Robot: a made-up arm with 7 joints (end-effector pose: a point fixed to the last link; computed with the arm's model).
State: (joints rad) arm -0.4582 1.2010 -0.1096 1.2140 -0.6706 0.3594 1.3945
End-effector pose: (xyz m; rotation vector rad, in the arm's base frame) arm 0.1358 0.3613 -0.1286 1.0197 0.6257 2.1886
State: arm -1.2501 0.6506 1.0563 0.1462 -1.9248 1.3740 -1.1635
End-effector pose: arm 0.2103 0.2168 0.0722 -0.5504 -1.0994 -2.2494
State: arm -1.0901 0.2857 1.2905 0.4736 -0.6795 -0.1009 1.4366
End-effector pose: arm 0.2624 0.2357 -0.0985 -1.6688 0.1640 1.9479
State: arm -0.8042 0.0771 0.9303 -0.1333 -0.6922 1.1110 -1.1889
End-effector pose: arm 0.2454 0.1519 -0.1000 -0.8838 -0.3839 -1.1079
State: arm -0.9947 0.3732 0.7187 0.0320 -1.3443 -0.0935 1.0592
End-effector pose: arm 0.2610 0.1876 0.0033 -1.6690 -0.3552 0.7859
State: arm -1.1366 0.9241 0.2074 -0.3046 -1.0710 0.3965 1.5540
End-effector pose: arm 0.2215 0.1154 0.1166 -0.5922 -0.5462 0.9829
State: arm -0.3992 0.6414 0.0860 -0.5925 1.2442 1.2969 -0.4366
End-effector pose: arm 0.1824 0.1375 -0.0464 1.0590 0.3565 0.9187
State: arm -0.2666 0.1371 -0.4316 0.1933 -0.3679 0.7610 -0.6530
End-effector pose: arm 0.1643 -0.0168 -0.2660 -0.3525 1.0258 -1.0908
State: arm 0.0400 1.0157 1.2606 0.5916 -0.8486 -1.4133 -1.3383
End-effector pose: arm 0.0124 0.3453 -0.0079 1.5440 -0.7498 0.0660
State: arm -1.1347 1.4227 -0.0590 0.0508 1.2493 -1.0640 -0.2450
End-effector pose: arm 0.2266 0.1639 0.1087 2.8973 -0.5572 -0.5097
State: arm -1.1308 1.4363 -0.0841 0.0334 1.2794 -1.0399 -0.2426
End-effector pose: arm 0.2275 0.1625 0.1065 2.9378 -0.5207 -0.5111
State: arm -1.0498 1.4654 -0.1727 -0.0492 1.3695 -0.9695 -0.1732
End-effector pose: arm 0.2334 0.1566 0.0809 3.0170 -0.5312 -0.6328
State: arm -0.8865 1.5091 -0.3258 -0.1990 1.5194 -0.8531 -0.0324
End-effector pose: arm 0.2340 0.1482 0.0268 -2.8128 0.6333 0.8375
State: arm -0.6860 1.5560 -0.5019 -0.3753 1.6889 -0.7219 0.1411
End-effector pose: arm 0.2134 0.1407 -0.0380 -2.5270 0.8937 1.0947
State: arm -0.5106 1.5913 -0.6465 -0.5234 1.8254 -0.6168 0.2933
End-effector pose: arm 0.1781 0.1348 -0.0854 -2.2783 1.2059 1.3229
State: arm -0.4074 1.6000 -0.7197 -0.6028 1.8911 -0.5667 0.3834
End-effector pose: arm 0.1527 0.1304 -0.1071 -2.1423 1.4191 1.4581
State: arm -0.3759 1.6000 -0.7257 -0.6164 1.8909 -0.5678 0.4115
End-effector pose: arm 0.1464 0.1300 -0.1116 -2.1136 1.4743 1.5140
